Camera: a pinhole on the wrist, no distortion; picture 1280 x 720 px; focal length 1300.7 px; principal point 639.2 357.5 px. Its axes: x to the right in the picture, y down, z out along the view. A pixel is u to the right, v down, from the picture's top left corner.
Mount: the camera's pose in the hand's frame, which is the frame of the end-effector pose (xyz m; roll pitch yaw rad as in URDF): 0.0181 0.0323 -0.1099 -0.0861 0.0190 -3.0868
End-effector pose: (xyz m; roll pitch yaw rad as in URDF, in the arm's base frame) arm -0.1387 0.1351 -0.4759 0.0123 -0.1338 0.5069
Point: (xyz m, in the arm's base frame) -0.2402 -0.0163 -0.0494
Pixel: 909.5 483.7
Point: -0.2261 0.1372 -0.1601
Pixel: 764.8 188.5
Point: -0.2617 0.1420 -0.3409
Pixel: 1132.3 35.3
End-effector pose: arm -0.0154 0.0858 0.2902 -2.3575 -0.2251 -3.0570
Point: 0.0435 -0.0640 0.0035
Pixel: 1012.4 66.6
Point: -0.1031 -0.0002 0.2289
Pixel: 272.8 443.2
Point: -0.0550 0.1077 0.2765
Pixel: 425.3 244.9
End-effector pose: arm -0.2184 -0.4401 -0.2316 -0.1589 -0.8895 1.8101
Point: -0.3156 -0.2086 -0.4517
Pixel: behind the camera
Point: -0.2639 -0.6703 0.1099
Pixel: 318.2 248.3
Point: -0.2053 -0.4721 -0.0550
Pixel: 120.9 584.5
